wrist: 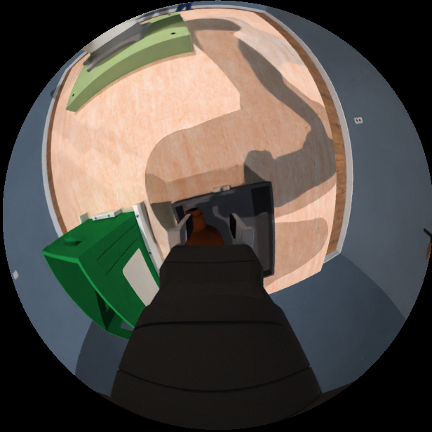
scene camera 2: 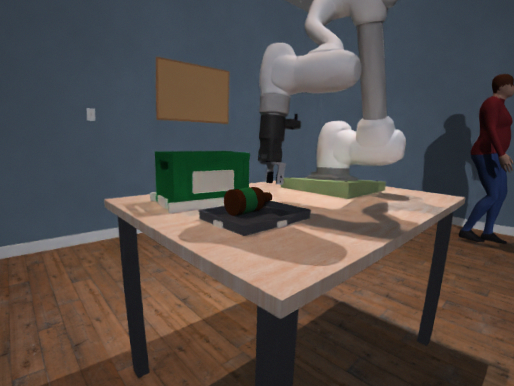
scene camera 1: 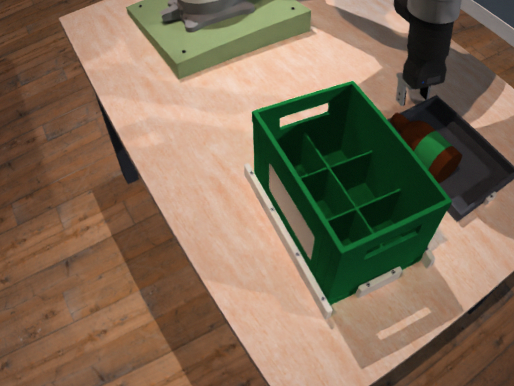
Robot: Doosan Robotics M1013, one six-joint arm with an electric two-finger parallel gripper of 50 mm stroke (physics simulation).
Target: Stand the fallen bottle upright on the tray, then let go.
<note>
The pictures show: my gripper and a brown bottle.
My gripper also shows in the wrist view and in scene camera 2.
</note>
